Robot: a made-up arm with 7 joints. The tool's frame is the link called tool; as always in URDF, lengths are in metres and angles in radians. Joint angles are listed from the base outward. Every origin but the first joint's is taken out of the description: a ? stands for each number. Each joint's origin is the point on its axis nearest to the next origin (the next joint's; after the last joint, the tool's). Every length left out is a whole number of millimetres.
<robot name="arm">
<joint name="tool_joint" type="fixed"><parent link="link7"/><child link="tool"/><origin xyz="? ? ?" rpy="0 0 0"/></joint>
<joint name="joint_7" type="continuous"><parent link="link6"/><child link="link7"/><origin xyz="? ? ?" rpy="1.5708 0 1.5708"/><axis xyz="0 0 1"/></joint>
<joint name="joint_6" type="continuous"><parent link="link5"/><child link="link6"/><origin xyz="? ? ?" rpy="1.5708 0 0"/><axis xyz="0 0 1"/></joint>
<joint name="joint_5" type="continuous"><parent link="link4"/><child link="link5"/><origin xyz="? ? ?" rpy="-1.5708 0 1.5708"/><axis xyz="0 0 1"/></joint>
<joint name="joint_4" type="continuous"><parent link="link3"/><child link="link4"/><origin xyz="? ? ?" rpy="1.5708 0 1.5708"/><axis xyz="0 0 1"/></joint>
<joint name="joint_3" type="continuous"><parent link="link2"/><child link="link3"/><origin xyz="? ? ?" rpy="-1.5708 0 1.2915"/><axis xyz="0 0 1"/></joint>
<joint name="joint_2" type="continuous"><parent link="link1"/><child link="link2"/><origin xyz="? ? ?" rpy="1.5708 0 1.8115"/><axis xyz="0 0 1"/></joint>
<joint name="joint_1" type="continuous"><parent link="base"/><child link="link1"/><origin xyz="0.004 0.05 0.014" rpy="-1.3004 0.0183 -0.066"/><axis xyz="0 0 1"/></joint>
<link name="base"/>
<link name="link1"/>
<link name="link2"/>
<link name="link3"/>
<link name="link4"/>
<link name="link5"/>
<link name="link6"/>
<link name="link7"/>
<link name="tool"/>
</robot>
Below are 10 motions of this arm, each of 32 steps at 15 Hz.
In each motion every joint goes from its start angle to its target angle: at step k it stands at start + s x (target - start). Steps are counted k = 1, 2, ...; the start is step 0. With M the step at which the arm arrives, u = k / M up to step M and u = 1 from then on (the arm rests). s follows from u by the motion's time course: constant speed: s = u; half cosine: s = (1 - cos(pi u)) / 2; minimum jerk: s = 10 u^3 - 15 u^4 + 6 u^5.
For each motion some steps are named. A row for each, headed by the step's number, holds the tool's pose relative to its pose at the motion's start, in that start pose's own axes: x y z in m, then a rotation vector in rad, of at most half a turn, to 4 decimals.
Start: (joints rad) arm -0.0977 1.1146 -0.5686 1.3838 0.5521 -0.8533 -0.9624
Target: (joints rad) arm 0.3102 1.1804 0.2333 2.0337 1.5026 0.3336 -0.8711
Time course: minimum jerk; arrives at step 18
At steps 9, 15, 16, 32:
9: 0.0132 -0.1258 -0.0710 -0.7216 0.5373 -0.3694
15: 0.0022 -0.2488 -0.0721 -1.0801 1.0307 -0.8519
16: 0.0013 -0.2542 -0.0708 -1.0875 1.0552 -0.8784
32: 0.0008 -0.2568 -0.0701 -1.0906 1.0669 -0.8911

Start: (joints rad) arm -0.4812 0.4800 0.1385 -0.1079 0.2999 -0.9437 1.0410
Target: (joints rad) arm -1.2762 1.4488 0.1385 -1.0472 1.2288 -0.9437 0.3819
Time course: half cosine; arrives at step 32
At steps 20, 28, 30, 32:
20: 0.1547 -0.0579 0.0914 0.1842 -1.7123 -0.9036
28: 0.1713 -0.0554 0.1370 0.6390 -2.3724 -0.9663
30: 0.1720 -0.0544 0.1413 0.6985 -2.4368 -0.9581
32: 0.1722 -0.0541 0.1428 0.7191 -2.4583 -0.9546

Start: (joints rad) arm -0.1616 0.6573 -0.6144 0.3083 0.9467 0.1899 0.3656
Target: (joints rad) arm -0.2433 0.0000 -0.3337 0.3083 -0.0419 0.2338 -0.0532
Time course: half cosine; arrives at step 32
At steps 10, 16, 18, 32:
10: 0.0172 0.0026 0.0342 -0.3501 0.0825 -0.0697
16: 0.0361 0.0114 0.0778 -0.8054 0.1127 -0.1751
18: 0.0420 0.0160 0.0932 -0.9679 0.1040 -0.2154
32: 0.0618 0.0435 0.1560 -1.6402 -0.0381 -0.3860

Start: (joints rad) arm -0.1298 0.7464 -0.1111 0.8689 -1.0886 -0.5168 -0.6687
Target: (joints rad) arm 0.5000 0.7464 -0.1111 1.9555 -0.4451 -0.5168 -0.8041
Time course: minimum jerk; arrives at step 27
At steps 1, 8, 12, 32:
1: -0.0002 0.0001 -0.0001 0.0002 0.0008 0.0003
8: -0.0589 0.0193 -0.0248 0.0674 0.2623 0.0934
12: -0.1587 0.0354 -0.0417 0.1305 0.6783 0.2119
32: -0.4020 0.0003 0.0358 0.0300 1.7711 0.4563

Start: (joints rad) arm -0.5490 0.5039 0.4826 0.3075 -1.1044 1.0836 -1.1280
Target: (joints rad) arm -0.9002 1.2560 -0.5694 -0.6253 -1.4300 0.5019 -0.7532
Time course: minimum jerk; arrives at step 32
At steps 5, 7, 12, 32:
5: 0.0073 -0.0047 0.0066 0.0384 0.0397 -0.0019
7: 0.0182 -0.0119 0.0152 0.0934 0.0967 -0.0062
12: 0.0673 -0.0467 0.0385 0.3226 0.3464 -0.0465
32: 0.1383 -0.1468 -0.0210 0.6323 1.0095 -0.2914

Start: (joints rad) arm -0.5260 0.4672 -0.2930 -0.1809 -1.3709 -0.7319 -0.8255
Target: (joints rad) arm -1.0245 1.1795 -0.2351 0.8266 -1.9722 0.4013 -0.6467
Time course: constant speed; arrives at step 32
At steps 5, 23, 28, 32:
5: -0.0003 0.0365 0.0077 -0.0621 0.1963 0.0997
23: 0.0285 0.1377 0.1107 -0.1395 0.5495 0.5751
28: 0.0455 0.1487 0.1543 -0.1547 0.5352 0.6989
32: 0.0608 0.1502 0.1912 -0.1730 0.4923 0.7800

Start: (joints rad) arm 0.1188 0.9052 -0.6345 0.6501 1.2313 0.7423 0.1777
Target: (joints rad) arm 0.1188 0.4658 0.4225 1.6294 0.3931 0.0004 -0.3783
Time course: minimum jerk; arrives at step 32
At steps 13, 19, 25, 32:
13: -0.0117 -0.0509 0.0089 -0.4068 0.0478 -0.6664
19: -0.0640 -0.0890 0.0475 -0.9980 0.0355 -1.2740
25: -0.1184 -0.0930 0.0906 -1.5161 0.0248 -1.6262
32: -0.1351 -0.0895 0.1040 -1.6740 0.0289 -1.7077

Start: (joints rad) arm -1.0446 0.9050 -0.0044 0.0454 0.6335 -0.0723 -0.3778
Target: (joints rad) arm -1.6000 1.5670 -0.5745 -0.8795 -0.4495 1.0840 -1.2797
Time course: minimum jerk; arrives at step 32
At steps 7, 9, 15, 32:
7: 0.0009 0.0206 0.0074 -0.0235 -0.0174 -0.0236
9: 0.0005 0.0374 0.0145 -0.0454 -0.0364 -0.0560
15: -0.0129 0.0929 0.0495 -0.1296 -0.1307 -0.3395
32: -0.0736 0.1129 0.0927 -0.1992 -0.0419 -1.2906

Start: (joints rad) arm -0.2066 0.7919 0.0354 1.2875 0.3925 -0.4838 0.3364
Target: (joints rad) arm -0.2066 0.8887 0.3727 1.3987 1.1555 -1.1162 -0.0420
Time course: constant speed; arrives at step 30
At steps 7, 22, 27, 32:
7: -0.0019 0.0087 -0.0010 0.0709 -0.1322 -0.1228
22: -0.0118 0.0220 -0.0041 0.2234 -0.3784 -0.4511
27: -0.0167 0.0253 -0.0056 0.2701 -0.4512 -0.5767
32: -0.0201 0.0271 -0.0066 0.2964 -0.4932 -0.6551

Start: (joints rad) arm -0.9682 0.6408 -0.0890 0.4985 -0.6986 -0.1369 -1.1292
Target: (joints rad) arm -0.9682 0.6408 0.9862 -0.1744 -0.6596 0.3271 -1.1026
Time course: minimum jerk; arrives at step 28
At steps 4, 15, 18, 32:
4: -0.0014 0.0013 0.0047 0.0097 -0.0155 0.0088
15: -0.0632 0.0006 0.1120 0.2855 -0.3169 0.2301
18: -0.0931 -0.0152 0.1421 0.3957 -0.3913 0.3195
32: -0.1329 -0.0480 0.1722 0.5451 -0.4661 0.4534

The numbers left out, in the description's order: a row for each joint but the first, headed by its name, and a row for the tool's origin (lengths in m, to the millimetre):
tool: 0 0 0
joint_7: 0 0.055 0
joint_6: 0 0 0
joint_5: -0.142 -0.008 0
joint_4: 0.002 -0.019 0
joint_3: 0.226 -0.056 0
joint_2: -0.004 0.019 0

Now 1 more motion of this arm.
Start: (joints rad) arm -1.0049 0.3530 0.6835 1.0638 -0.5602 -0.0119 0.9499
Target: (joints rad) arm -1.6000 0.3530 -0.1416 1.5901 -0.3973 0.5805 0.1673
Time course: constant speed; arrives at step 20
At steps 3, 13, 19, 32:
3: -0.0271 -0.0254 -0.0113 0.1817 0.0075 -0.1949
13: -0.1061 -0.0743 -0.0257 0.7780 0.0219 -0.6712
19: -0.1405 -0.0868 -0.0115 1.1023 0.0404 -0.7840
32: -0.1455 -0.0881 -0.0073 1.1503 0.0453 -0.7889

